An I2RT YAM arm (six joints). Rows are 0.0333 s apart.
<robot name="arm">
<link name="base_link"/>
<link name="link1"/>
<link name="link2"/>
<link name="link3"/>
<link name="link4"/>
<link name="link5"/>
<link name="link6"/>
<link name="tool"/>
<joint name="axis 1" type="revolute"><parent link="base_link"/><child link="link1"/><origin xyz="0 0 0.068"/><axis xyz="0 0 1"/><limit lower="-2.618" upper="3.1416"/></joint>
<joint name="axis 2" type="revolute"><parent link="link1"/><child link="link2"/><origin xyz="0.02 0.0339 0.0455" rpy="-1.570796 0 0"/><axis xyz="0 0 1"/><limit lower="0" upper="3.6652"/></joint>
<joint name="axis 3" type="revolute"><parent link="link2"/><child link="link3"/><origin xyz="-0.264 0 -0.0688" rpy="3.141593 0 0"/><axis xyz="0 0 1"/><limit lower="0" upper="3.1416"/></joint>
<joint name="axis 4" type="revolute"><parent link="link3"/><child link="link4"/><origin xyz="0.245 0.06 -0.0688"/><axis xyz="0 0 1"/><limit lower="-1.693" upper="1.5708"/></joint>
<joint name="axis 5" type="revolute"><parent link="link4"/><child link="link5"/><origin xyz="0.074 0.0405 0.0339" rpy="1.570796 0 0"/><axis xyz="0 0 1"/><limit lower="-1.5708" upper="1.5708"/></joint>
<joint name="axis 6" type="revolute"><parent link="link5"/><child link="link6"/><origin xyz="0.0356 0 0.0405" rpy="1.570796 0 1.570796"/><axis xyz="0 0 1"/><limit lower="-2.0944" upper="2.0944"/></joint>
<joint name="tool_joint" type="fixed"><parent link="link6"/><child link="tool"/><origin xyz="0 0 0" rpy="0 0 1.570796"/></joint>
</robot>
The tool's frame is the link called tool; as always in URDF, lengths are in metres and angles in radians.
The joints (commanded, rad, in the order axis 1, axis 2, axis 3, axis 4, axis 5, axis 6), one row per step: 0.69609, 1.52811, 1.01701, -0.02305, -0.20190, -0.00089; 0.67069, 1.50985, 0.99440, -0.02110, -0.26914, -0.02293; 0.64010, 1.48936, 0.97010, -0.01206, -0.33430, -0.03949; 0.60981, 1.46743, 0.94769, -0.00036, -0.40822, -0.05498; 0.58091, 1.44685, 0.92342, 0.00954, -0.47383, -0.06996; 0.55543, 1.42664, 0.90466, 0.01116, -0.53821, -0.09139; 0.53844, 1.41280, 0.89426, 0.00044, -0.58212, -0.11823; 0.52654, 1.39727, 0.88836, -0.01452, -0.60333, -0.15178; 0.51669, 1.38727, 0.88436, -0.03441, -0.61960, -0.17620; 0.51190, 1.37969, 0.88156, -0.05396, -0.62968, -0.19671; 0.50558, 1.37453, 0.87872, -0.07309, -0.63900, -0.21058; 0.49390, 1.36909, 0.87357, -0.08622, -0.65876, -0.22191; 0.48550, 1.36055, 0.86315, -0.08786, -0.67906, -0.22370; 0.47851, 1.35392, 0.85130, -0.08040, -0.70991, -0.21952; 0.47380, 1.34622, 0.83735, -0.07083, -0.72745, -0.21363
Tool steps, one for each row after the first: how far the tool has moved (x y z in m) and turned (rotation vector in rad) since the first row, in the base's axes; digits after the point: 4 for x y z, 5 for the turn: -0.0002, -0.0084, -0.0012, 0.01403, 0.00789, 0.04337; 0.0002, -0.0183, -0.0017, 0.03566, 0.01152, 0.07697; 0.0001, -0.0277, -0.0008, 0.06526, 0.01184, 0.11803; -0.0006, -0.0370, -0.0013, 0.08928, 0.01270, 0.15297; -0.0020, -0.0451, -0.0008, 0.10885, 0.00981, 0.19305; -0.0035, -0.0507, -0.0008, 0.11342, 0.00607, 0.22575; -0.0052, -0.0552, 0.0006, 0.10643, -0.01058, 0.24708; -0.0065, -0.0589, 0.0005, 0.09825, -0.01344, 0.26164; -0.0082, -0.0612, 0.0001, 0.08894, -0.01363, 0.27422; -0.0092, -0.0636, -0.0009, 0.08166, -0.00692, 0.28152; -0.0098, -0.0673, -0.0020, 0.08259, 0.00023, 0.29105; -0.0113, -0.0702, -0.0030, 0.09125, 0.00628, 0.30009; -0.0128, -0.0724, -0.0041, 0.10978, 0.01391, 0.31671; -0.0146, -0.0743, -0.0055, 0.12230, 0.01904, 0.32396
